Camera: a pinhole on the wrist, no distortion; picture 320 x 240 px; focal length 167.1 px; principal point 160.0 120.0 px. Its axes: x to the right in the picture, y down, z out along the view. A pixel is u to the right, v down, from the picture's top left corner.
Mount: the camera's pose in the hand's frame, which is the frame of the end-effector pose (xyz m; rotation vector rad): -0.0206 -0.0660 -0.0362 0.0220 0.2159 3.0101
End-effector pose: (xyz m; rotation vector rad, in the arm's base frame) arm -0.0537 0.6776 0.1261 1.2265 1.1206 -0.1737
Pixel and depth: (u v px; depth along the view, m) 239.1 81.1 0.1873
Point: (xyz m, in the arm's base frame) -0.0096 0.5241 0.1972
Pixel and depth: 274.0 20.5 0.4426
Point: 0.2117 0.3763 0.4943
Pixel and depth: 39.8 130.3 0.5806
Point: 0.4151 0.3892 -0.2705
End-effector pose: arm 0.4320 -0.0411 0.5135 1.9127 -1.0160 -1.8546
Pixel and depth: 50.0 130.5 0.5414
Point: -0.0559 -0.0853 0.1480
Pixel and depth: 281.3 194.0 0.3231
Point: 0.1974 0.3046 0.5868
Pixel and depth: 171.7 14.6 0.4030
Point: 0.0516 -0.1235 0.6349
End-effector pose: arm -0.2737 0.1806 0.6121 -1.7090 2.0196 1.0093
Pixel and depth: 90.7 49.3 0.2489
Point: -0.3940 0.2419 0.4297
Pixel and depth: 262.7 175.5 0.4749
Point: -0.1780 0.7204 0.4558
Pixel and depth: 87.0 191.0 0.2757
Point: -0.1978 0.2795 0.3270
